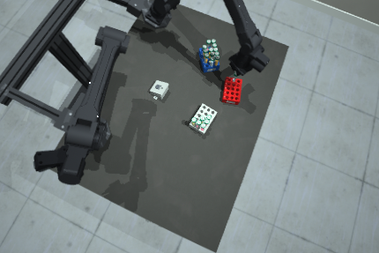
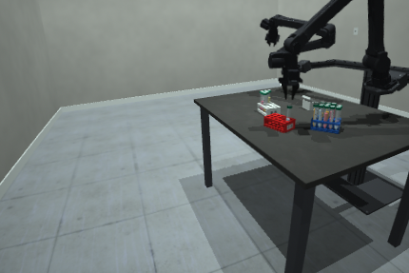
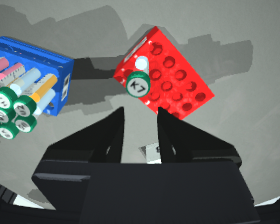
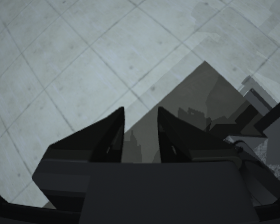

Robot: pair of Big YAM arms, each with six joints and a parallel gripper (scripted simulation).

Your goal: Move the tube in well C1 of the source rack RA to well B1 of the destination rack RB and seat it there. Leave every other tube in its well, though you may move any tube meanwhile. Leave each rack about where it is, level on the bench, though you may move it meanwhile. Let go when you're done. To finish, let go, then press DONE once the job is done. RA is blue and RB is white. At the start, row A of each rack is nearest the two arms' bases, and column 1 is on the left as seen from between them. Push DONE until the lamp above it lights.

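Now: the tube 190 mm behind my left hand, 130 mm to the left of it and 90 mm below it. Round my left hand: white rack RB: 250 mm to the right, 130 mm below, 70 mm behind; red rack: 130 mm below, 40 mm to the right, 20 mm ahead; white button box: 350 mm behind, 180 mm to the right, 110 mm below.
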